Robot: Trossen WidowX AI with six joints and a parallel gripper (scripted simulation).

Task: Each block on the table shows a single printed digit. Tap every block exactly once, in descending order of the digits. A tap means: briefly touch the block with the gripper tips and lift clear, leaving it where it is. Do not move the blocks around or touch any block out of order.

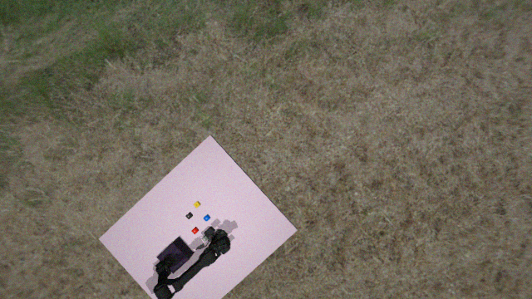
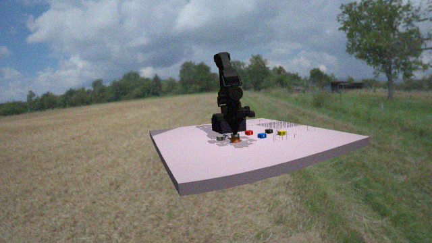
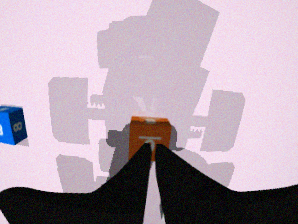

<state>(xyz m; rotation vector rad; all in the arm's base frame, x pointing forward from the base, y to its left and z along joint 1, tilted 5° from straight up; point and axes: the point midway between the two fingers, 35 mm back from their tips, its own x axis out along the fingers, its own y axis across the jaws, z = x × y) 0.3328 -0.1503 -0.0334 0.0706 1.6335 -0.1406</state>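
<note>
My gripper tip is 20 mm above the orange block. Round my gripper tip: red block (150 mm to the left, 110 mm behind, 20 mm below); blue block (140 mm to the left, 20 mm below, 10 mm ahead); black block (250 mm to the left, 50 mm behind, 20 mm below).
</note>
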